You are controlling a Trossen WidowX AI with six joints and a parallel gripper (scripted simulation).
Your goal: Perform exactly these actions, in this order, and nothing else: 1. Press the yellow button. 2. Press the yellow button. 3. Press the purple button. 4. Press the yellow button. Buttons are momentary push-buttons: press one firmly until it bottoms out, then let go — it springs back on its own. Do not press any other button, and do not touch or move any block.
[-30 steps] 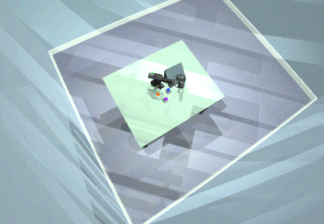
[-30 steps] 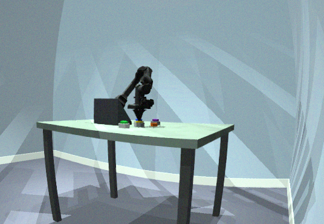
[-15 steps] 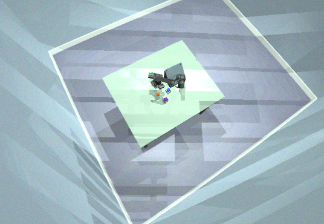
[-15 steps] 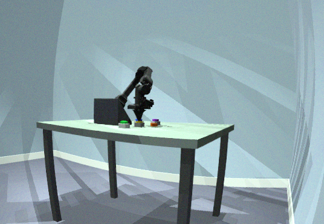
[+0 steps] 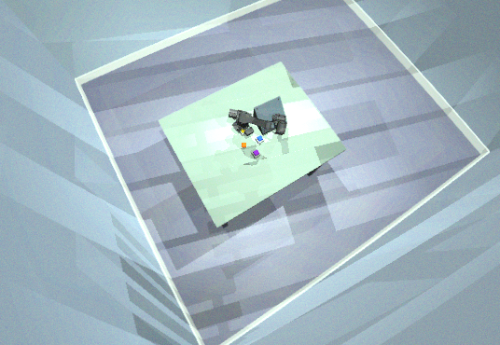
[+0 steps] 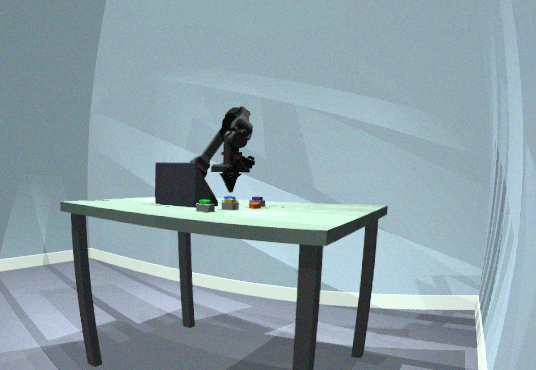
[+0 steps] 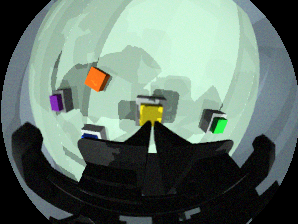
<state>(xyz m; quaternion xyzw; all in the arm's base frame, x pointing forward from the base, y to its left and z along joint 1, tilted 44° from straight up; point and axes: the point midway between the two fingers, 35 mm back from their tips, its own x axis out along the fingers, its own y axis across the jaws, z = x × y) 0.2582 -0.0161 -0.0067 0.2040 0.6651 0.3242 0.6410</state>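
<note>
Now: gripper tip 3 cm above the yellow button. Also, from my gripper tip: green button (15 cm to the right, 3 cm below, 1 cm ahead); blue button (10 cm to the left, 9 cm behind, 4 cm below); orange block (10 cm to the left, 5 cm below, 3 cm ahead).
</note>
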